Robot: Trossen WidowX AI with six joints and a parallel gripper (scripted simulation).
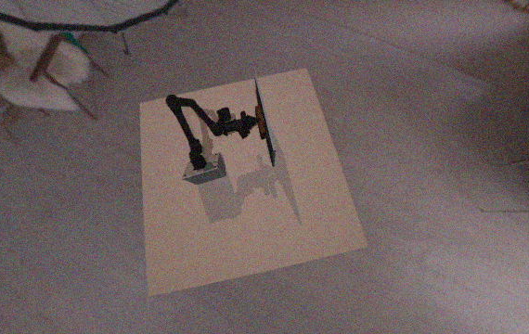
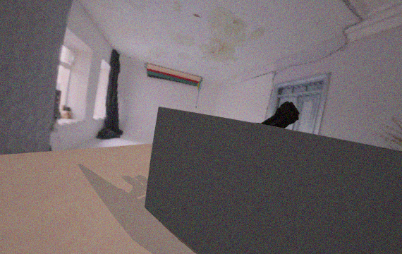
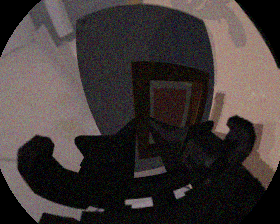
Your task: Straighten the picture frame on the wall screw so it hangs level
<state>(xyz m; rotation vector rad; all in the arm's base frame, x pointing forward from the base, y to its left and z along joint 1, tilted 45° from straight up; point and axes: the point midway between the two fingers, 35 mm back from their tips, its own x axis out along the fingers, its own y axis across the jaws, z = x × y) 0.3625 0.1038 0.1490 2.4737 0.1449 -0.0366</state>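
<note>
Right now my gripper tip is 5 cm above the picture frame, 1 cm to the right of it and 1 cm short of it. Also, from my gripper tip: wall panel 6 cm below, 2 cm ahead.
</note>
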